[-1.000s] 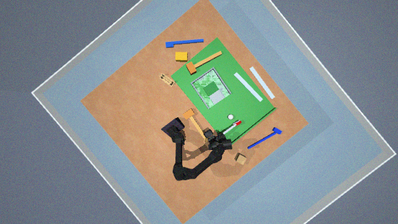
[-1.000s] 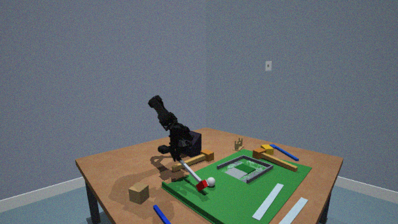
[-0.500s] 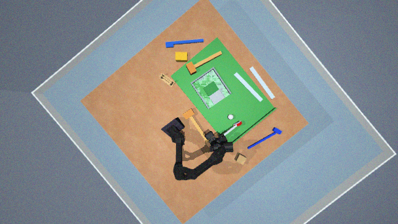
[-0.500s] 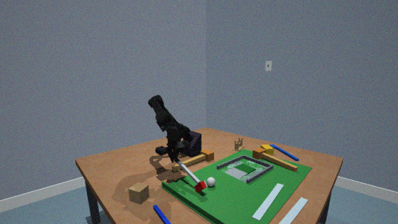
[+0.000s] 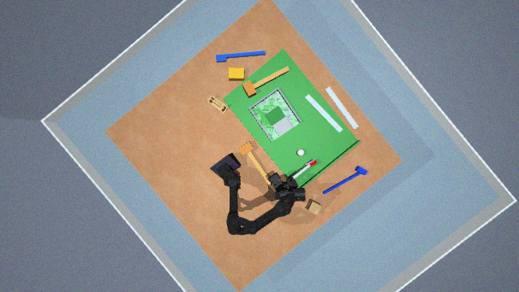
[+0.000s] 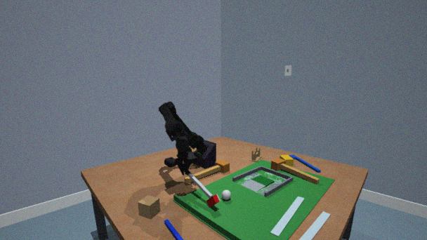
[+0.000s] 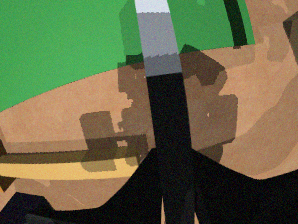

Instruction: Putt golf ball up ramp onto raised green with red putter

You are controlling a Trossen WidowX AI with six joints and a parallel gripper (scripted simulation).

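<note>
The red putter lies 120 mm ahead of my gripper tip and 10 mm to the right of it. The rest, counted from my gripper tip: white golf ball (220 mm ahead, 70 mm to the left, 50 mm below); then tan cube (230 mm to the right, 70 mm ahead, 40 mm below); then green mat (300 mm ahead, 250 mm to the left, 70 mm below).
</note>
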